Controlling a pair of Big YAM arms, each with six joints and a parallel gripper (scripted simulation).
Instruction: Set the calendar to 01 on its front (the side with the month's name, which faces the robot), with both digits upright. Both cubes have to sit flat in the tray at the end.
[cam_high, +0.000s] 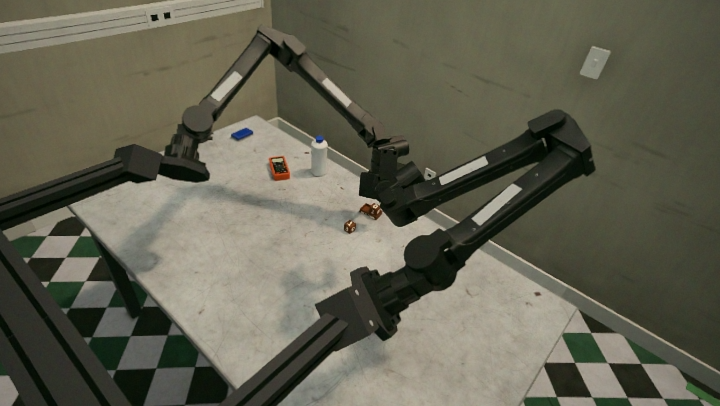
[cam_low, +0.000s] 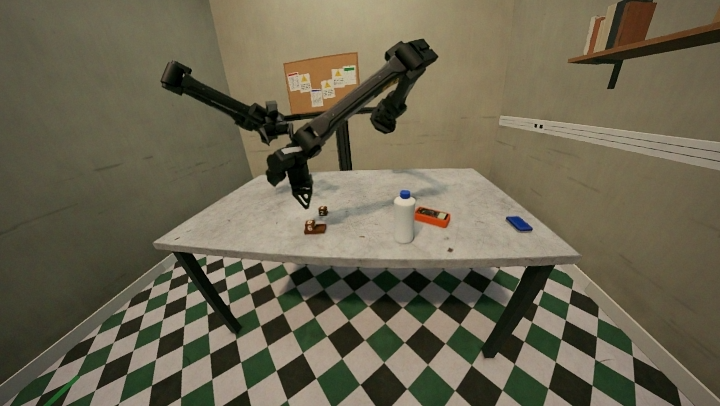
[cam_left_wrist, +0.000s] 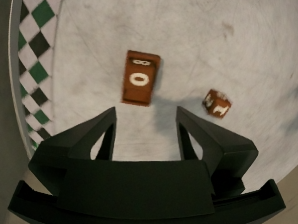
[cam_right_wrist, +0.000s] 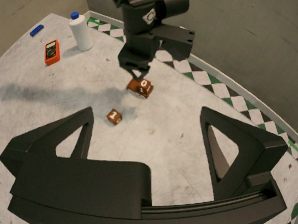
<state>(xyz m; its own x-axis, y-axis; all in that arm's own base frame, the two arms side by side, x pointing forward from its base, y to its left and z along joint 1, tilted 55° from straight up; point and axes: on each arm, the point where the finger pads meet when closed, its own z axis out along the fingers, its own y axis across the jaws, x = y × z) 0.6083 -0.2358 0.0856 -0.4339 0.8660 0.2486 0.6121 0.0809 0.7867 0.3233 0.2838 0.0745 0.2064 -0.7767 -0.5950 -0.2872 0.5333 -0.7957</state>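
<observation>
Now: left hand 100 mm above the brown tray, 10 mm to the right of it and 10 mm short of it. Round my left hand: blue block 770 mm to the left, 100 mm below, 30 mm ahead; then white bottle 330 mm to the left, 70 mm ahead, 30 mm below.
</observation>
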